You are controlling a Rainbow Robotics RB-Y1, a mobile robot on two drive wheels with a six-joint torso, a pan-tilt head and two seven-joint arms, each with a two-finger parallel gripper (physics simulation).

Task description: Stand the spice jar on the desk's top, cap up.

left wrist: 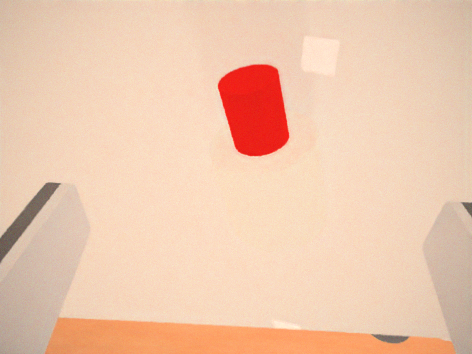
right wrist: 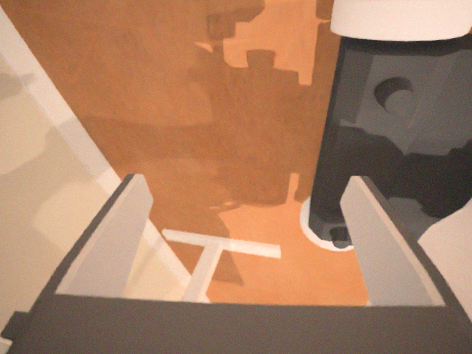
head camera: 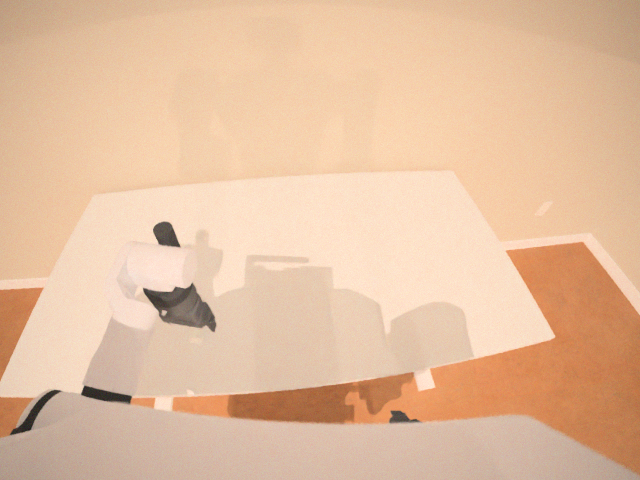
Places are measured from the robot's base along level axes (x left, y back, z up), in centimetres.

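Where they show: left gripper, between the fingertips: [left wrist: 255, 215] [head camera: 192, 324]; right gripper, between the fingertips: [right wrist: 245, 188].
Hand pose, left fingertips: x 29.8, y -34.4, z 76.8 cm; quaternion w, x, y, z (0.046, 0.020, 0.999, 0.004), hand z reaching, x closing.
Note:
After its pixels a point has its place.
The spice jar shows in the left wrist view as a plain red cylinder [left wrist: 255, 112] {x 30.0, y -36.6, z 74.8 cm} over the pale desk top [head camera: 387, 222] {x -23.2, y -75.3, z 72.1 cm} [left wrist: 125, 125] {x 35.6, y -34.0, z 72.1 cm}, with a faint pale outline around its lower end. I cannot tell cap from body, or surely whether it stands or lies. It does not show in the head view. My left gripper [head camera: 210, 324] [left wrist: 255, 215] {x 29.8, y -34.4, z 76.8 cm} is open and empty, low over the desk's left part; the jar lies beyond its fingertips, near the middle between them sideways. My right gripper [right wrist: 245, 188] {x -23.2, y -14.2, z 50.6 cm} is open and empty, away from the desk top, over the floor.
In the right wrist view, my dark base [right wrist: 330, 150] {x -4.7, y -6.6, z 18.7 cm} stands at the right, and a white T-shaped bar [right wrist: 220, 243] shows below over the orange floor [right wrist: 150, 90] {x -8.7, y -60.8, z 0.1 cm}. A pale wall [head camera: 310, 103] {x 4.4, y -104.1, z 99.6 cm} rises behind the desk. Shadows fall across the desk's middle and front.

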